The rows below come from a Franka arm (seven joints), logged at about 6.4 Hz.
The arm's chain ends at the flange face. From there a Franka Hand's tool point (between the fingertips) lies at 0.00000 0.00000 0.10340 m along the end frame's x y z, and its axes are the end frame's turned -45 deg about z.
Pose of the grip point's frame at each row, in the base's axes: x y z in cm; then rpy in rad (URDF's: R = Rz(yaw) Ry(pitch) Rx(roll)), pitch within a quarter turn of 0, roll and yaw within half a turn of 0:
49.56 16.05 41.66 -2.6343 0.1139 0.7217
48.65 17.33 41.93 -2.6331 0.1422 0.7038
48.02 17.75 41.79 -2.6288 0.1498 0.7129
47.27 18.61 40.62 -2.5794 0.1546 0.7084
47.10 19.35 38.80 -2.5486 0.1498 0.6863
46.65 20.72 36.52 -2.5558 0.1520 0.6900
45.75 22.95 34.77 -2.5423 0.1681 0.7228
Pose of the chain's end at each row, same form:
53.65 12.96 50.64 -2.8497 0.4353 -0.0283
52.88 14.32 50.87 -2.8702 0.4567 -0.0552
52.36 14.79 50.70 -2.8726 0.4652 -0.0478
51.88 15.30 49.26 -2.8362 0.5021 -0.0428
51.75 15.69 47.28 -2.8069 0.5193 -0.0552
51.29 17.14 45.04 -2.8146 0.5161 -0.0543
50.68 19.52 43.19 -2.8159 0.5370 -0.0243

